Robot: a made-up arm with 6 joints. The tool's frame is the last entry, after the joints. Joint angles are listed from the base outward. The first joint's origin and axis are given. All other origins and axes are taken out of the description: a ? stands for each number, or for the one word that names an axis. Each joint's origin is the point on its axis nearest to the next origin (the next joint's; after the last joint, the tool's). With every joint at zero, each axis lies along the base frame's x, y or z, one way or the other. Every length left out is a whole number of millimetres.
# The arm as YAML. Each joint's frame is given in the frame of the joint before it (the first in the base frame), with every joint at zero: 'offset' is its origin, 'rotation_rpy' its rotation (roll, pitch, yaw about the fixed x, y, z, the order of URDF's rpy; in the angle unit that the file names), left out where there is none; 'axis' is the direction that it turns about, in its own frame. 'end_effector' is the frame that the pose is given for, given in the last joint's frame.
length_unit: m
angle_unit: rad
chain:
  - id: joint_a
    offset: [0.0, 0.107, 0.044]
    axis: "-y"
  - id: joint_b
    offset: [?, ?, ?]
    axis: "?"
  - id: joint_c
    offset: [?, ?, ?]
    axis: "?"
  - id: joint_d
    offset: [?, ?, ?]
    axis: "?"
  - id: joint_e
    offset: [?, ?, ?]
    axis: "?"
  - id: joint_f
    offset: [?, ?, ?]
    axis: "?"
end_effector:
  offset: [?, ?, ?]
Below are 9 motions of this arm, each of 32 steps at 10 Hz.
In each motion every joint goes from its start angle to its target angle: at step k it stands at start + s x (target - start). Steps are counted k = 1, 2, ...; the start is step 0. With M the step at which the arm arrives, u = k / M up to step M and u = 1 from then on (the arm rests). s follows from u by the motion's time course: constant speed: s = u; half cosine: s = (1 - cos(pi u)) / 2; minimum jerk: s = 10 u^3 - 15 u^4 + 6 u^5.
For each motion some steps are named. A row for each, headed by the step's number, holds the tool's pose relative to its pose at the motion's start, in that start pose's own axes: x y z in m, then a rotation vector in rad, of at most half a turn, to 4 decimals.
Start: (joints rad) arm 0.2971 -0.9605 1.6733 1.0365 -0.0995 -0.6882
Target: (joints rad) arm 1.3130 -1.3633 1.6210 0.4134 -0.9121 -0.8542
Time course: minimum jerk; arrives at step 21
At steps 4, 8, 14, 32:
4: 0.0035 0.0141 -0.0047 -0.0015 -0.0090 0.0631
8: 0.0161 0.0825 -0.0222 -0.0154 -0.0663 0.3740
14: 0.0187 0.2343 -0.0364 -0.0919 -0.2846 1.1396
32: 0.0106 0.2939 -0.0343 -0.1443 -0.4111 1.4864

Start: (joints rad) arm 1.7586 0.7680 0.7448 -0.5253 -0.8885 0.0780
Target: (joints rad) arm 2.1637 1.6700 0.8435 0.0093 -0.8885 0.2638
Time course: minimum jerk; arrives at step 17
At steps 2, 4, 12, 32:
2: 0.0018 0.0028 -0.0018 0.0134 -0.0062 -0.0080
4: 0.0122 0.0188 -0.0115 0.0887 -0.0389 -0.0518
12: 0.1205 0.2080 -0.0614 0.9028 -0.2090 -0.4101
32: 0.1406 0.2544 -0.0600 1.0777 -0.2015 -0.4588

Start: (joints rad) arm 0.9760 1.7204 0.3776 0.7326 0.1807 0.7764
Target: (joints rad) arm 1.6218 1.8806 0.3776 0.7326 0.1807 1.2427
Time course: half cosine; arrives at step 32
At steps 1, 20, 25, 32:
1: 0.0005 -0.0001 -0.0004 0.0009 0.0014 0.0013
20: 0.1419 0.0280 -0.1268 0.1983 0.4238 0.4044
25: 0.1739 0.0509 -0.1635 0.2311 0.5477 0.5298
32: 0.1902 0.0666 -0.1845 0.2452 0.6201 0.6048

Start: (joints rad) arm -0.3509 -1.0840 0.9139 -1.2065 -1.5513 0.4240
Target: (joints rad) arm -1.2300 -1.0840 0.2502 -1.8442 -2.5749 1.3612
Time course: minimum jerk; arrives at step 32
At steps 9, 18, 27, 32:
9: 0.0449 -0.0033 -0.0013 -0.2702 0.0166 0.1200
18: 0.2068 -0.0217 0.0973 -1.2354 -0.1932 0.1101
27: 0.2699 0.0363 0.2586 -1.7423 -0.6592 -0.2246
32: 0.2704 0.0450 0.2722 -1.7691 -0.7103 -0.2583

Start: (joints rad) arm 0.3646 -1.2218 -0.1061 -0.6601 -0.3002 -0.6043
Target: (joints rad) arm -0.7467 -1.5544 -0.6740 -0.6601 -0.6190 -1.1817
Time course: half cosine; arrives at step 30
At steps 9, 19, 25, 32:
9: 0.0285 0.0073 0.0057 -0.1193 0.0273 0.2886
19: 0.0937 0.0388 0.0295 -0.3393 0.0504 1.0204
25: 0.1235 0.0621 0.0464 -0.4068 0.0579 1.3646
32: 0.1321 0.0704 0.0520 -0.4227 0.0614 1.4646

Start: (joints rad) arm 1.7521 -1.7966 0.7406 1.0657 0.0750 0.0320
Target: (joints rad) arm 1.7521 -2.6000 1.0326 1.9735 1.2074 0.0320
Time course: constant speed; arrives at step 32
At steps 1, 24, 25, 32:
1: 0.0070 0.0105 0.0113 0.0408 -0.0351 0.0290
24: -0.0343 0.1090 0.2364 1.1386 -0.5655 0.9272
25: -0.0397 0.1043 0.2407 1.1898 -0.5768 0.9742
32: -0.0673 0.0544 0.2487 1.5459 -0.6316 1.3181

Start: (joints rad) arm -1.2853 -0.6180 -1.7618 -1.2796 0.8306 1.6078
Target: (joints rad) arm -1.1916 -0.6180 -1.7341 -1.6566 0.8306 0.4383
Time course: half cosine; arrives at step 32
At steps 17, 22, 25, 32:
17: -0.0015 -0.0175 0.0518 0.0878 -0.5186 -0.0255
22: -0.0081 -0.0272 0.0686 0.1191 -0.7340 -0.0545
25: -0.0121 -0.0321 0.0752 0.1319 -0.8362 -0.0720
32: -0.0170 -0.0373 0.0811 0.1436 -0.9427 -0.0925

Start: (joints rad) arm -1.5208 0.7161 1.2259 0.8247 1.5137 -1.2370
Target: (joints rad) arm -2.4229 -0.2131 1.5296 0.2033 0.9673 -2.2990
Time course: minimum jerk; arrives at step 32
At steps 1, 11, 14, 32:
1: 0.0000 0.0000 -0.0002 -0.0003 0.0000 0.0001
11: -0.0369 -0.0284 -0.1505 -0.2323 0.0276 0.0903
14: -0.0782 -0.0685 -0.2402 -0.3734 0.0582 0.1745
32: -0.2900 -0.3157 -0.3951 -0.7003 0.2776 0.5051

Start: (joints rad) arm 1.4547 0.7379 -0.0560 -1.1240 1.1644 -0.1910
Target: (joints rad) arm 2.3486 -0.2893 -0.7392 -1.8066 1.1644 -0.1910
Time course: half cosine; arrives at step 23
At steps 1, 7, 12, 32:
1: 0.0001 0.0010 0.0004 -0.0051 -0.0018 -0.0034
7: -0.0074 0.0379 0.0249 -0.1952 -0.1150 -0.1616
12: -0.0638 0.0724 0.0792 -0.3129 -0.3772 -0.4118
32: -0.2178 0.0486 0.1246 -0.0594 -0.7274 -0.6980

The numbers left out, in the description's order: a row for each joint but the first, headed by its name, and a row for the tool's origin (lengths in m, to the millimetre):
joint_b: xyz -0.084 0.0 -0.097, axis +x
joint_c: xyz 0.0 -0.412 -0.068, axis -y
joint_d: xyz 0.048 0.0 0.102, axis -y
joint_e: xyz 0.118 0.0 0.072, axis +x
joint_f: xyz 0.0 0.117 -0.113, axis +y
tool: xyz 0.093 0.0 0.01

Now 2 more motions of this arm.
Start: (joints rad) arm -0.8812 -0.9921 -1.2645 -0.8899 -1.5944 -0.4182
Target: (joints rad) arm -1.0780 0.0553 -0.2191 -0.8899 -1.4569 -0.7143
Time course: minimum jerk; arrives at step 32
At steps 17, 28, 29, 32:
17: 0.1981 -0.1792 0.1374 -0.3757 -0.7124 -0.3380
28: 0.2982 -0.2117 0.2929 -0.4348 -1.3536 -0.5874
29: 0.2997 -0.2115 0.2961 -0.4335 -1.3672 -0.5928
32: 0.3010 -0.2114 0.2987 -0.4324 -1.3781 -0.5971

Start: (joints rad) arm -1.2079 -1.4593 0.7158 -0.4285 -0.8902 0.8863
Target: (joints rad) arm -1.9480 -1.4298 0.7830 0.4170 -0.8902 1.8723
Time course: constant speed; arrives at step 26
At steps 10, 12, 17, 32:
10: 0.0477 0.0090 0.1000 0.1420 -0.0136 0.0779
12: 0.0536 0.0133 0.1194 0.1728 -0.0116 0.1082
17: 0.0631 0.0273 0.1660 0.2472 0.0011 0.2055
32: 0.0642 0.0613 0.2408 0.3509 0.0529 0.4546

